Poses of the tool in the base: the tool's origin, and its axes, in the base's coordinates. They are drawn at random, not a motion.
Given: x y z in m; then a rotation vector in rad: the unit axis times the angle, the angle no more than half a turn.
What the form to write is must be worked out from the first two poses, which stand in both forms.
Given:
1: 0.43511 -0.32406 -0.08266 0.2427 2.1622 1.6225
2: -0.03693 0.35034 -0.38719 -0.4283 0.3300 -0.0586
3: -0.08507 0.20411 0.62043 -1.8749 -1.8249 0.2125
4: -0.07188 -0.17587 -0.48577 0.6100 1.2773 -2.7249
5: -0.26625 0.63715 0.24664 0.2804 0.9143 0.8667
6: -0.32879 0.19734 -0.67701 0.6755 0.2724 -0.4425
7: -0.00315 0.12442 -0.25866 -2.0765 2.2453 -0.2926
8: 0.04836 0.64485 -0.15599 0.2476 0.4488 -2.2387
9: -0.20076 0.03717 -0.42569 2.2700 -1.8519 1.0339
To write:
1: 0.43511 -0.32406 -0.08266 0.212 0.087 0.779 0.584
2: -0.03693 0.35034 -0.38719 0.963 -0.212 0.163 -0.029
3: -0.08507 0.20411 0.62043 0.255 -0.691 -0.672 0.078
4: -0.07188 -0.17587 -0.48577 0.035 0.199 0.416 -0.887
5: -0.26625 0.63715 0.24664 0.799 0.131 0.426 0.404
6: -0.32879 0.19734 -0.67701 0.911 0.328 0.132 -0.215
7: -0.00315 0.12442 -0.25866 0.035 -0.675 0.730 -0.095
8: 0.04836 0.64485 -0.15599 0.410 0.098 0.178 -0.889
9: -0.20076 0.03717 -0.42569 0.017 0.731 -0.596 0.333
